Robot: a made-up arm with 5 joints. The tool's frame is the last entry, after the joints.
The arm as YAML. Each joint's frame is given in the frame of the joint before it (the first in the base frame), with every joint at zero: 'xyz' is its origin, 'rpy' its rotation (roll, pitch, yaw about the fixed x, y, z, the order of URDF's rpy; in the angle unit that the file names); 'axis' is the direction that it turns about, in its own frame. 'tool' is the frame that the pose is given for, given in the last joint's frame.
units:
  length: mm
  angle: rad
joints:
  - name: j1
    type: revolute
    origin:
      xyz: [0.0, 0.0, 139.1]
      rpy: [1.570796, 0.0, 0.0]
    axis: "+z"
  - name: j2
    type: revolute
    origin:
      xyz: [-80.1, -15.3, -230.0]
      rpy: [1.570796, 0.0, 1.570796]
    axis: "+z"
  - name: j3
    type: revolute
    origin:
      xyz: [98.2, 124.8, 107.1]
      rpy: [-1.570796, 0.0, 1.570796]
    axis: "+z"
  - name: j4
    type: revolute
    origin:
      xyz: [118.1, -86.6, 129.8]
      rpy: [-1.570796, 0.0, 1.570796]
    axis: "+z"
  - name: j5
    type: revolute
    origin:
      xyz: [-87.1, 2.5, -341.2]
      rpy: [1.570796, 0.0, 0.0]
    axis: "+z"
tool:
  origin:
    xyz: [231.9, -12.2, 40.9]
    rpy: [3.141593, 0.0, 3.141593]
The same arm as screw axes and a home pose.
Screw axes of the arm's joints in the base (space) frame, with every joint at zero. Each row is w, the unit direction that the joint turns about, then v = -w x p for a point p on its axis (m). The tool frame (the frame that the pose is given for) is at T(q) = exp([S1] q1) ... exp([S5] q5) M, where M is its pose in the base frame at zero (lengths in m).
S1: w 0 -1 0 v 0.1391 0 0
S2: w 1 0 0 v 0 0.1238 -0.23
S3: w 0 0 -1 v -0.1052 0.027 0
S4: w 0 1 0 v -0.0922 0 0.1136
S5: w 0 0 -1 v 0.3541 0.2007 0
M: xyz -0.0312 -0.3663 0.0538 (m) quaternion w x y z 1 0 0 0

